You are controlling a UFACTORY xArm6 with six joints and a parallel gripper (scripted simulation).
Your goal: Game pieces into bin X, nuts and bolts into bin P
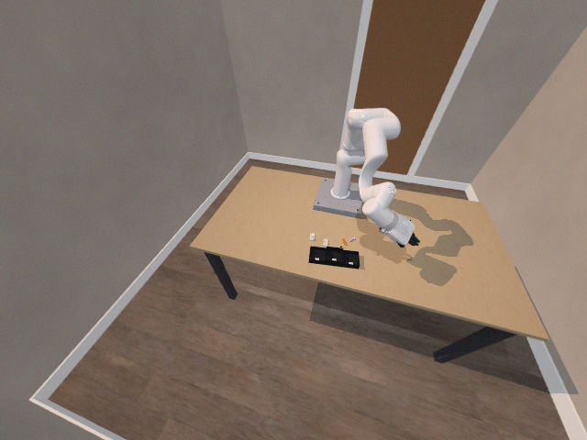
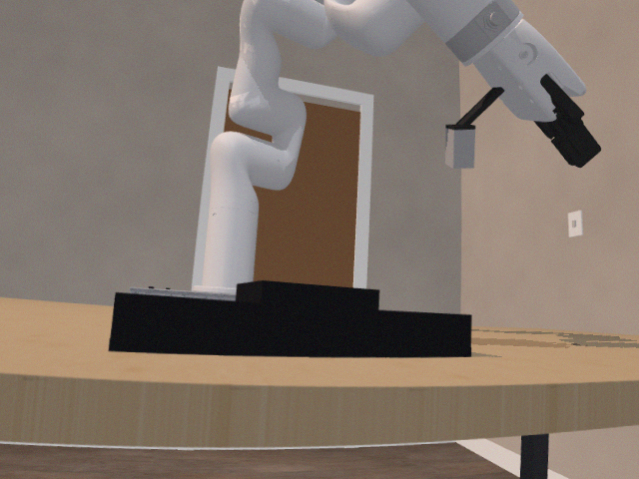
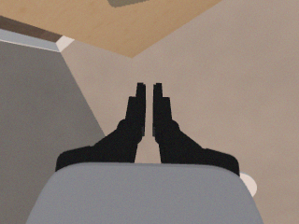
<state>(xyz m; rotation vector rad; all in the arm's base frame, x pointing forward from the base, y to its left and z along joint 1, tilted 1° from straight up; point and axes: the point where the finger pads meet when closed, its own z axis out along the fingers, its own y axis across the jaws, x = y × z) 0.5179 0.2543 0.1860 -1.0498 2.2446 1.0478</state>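
Right now my hand is 30 mm past the black bin, 310 mm to the left of it and 200 mm above it. Also, from my hand: orange battery 140 mm behind, 240 mm to the right, 220 mm below; yellow nut 100 mm behind, 260 mm to the right, 220 mm below; grey bolt 160 mm behind, 200 mm to the right, 220 mm below.
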